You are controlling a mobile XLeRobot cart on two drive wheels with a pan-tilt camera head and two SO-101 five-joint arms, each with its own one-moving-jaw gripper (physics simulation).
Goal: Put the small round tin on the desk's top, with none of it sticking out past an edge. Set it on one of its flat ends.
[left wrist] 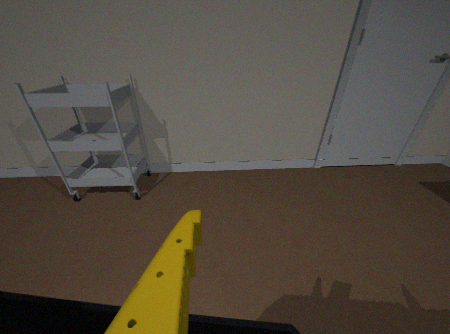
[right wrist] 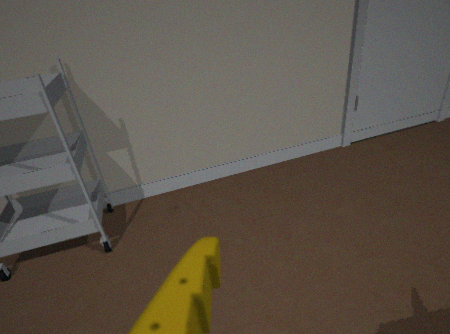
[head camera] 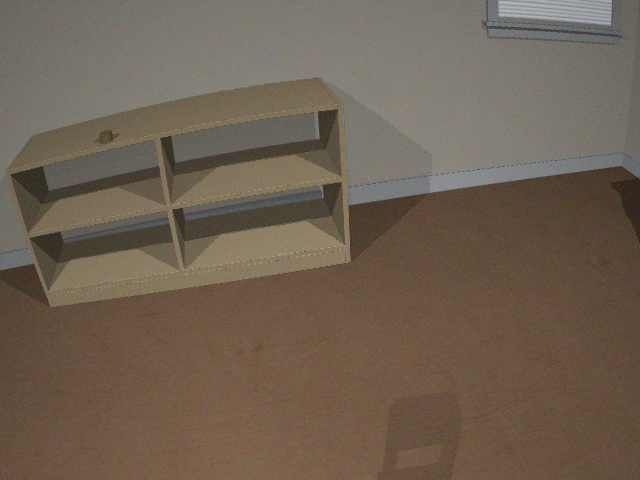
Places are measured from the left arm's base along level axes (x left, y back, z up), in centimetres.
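Where they show: left hand at its tool point: (left wrist: 201, 222); right hand at its tool point: (right wrist: 218, 255).
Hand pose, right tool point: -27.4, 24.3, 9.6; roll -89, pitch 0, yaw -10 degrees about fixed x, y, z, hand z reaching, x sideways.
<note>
After its pixels a point has its place, as x, y, z.
A small round olive-brown tin (head camera: 105, 136) @[48.8, -166.9, -14.0] stands upright on the top board of a low wooden shelf unit (head camera: 232, 107) @[6.1, -183.3, -16.5], on the left half near the front edge, in the head view. The desk does not show in any view that I can identify. My left gripper (left wrist: 196, 220) is fully open, with one notched yellow jaw in view. My right gripper (right wrist: 212, 245) is fully open too, with one notched yellow jaw in view. Neither jaw touches anything, and both are far from the tin, which does not show in the wrist views.
The shelf unit stands against the wall, with a window (head camera: 555, 11) @[-142.6, -236.9, 12.8] high at the right. A white three-tier cart (left wrist: 70, 100) @[-93.3, 115.6, -8.2] (right wrist: 25, 106) @[-79.5, 117.6, -8.4] stands on the left in both wrist views. A door (left wrist: 385, 90) @[107.5, 184.4, -8.8] (right wrist: 400, 65) @[104.4, 183.9, -30.9] is at the right. Shadows lie on the brown floor (head camera: 289, 372) @[-6.6, -121.2, -77.5].
</note>
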